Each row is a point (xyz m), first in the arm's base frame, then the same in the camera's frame.
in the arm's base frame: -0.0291 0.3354 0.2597
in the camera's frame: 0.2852 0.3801 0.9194
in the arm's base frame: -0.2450 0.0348 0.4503
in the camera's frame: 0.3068 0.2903 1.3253
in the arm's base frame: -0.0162 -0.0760 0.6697
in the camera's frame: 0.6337 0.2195 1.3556
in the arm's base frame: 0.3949 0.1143 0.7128
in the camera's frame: 0.9261 0.2568 1.0089
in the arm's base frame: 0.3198 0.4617 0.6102
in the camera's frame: 0.7629 0.5234 0.8111
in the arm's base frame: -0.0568 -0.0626 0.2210
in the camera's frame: 0.2817 0.0430 1.1363
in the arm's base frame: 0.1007 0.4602 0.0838
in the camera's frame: 0.2341 0.3603 0.6737
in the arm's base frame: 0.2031 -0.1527 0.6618
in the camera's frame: 0.7868 0.0782 1.2526
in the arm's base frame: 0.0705 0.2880 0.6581
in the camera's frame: 0.6452 0.4859 1.0928
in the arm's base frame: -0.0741 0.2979 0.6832
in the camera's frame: 0.5630 0.5544 1.1937
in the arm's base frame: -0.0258 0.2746 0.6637
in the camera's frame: 0.5846 0.5100 1.1651
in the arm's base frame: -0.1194 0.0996 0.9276
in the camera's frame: 0.7293 0.5155 1.4619
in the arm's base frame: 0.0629 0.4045 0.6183
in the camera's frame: 0.5987 0.5669 1.0123
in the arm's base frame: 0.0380 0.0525 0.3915
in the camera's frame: 0.4568 0.1826 1.1023
